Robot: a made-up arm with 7 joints.
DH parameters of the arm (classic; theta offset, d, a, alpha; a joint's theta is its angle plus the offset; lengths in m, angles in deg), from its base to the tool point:
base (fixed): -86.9 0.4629 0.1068 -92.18
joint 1: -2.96 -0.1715 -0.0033 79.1
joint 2: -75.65 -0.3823 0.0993 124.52
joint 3: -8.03 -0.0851 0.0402 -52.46
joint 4: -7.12 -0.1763 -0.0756 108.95
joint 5: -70.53 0.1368 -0.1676 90
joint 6: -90 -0.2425 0.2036 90
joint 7: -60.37 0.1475 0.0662 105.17
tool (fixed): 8.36 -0.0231 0 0
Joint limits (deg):
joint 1: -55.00..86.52
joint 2: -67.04..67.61
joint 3: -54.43..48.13
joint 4: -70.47..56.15
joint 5: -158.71..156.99
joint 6: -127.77..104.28
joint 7: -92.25..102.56
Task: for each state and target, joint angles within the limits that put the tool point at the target. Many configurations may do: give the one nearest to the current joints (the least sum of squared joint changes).
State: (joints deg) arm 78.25 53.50 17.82 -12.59 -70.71 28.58 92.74
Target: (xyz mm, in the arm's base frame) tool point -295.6 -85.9 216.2
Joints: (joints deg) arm 76.71 45.35 48.13 4.95 -47.12 20.16 91.43
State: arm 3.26 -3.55 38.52 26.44 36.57 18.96 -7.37
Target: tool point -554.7 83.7 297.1
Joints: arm 22.41 2.40 12.61 29.55 -2.40 -22.33 -17.25
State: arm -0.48 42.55 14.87 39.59 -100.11 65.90 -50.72
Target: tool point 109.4 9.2 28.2
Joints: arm -16.60 66.23 -29.57 42.03 -141.92 78.00 -38.71
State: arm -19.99 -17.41 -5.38 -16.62 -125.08 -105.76 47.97
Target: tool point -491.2 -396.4 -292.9
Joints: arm -11.93 -19.51 -8.24 -34.04 -69.46 -82.24 63.34
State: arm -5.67 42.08 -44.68 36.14 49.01 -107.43 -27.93
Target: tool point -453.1 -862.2 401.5
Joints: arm -48.58 62.49 -17.21 56.15 9.64 -90.79 -35.25
